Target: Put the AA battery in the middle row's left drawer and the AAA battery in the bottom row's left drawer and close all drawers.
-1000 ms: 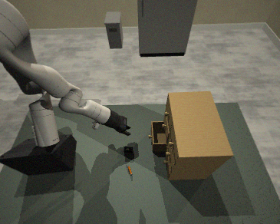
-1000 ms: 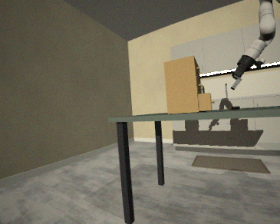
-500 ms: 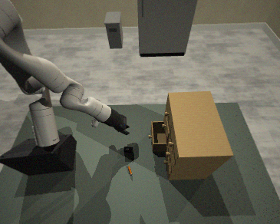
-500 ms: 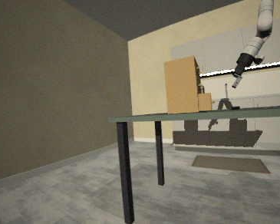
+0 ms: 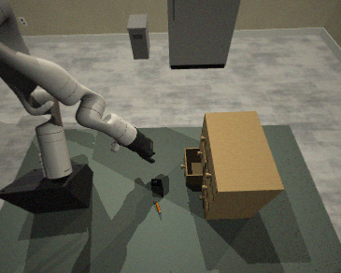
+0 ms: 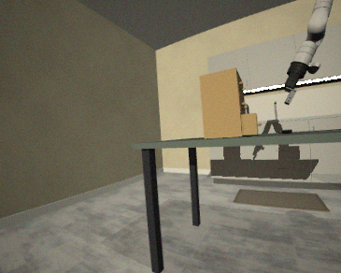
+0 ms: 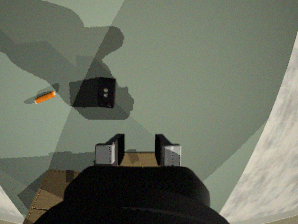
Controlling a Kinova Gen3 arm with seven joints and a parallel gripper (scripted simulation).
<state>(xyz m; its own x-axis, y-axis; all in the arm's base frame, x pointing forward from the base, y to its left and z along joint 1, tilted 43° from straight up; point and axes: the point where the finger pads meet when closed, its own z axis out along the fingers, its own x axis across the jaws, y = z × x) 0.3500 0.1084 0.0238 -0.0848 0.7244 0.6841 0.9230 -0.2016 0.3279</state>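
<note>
My hand is 40 mm short of the thin orange battery, 170 mm to the left of it and 150 mm above it. Also, from my hand: green battery: 300 mm ahead, 30 mm below; small black block: 30 mm ahead, 50 mm to the right, 150 mm below.
</note>
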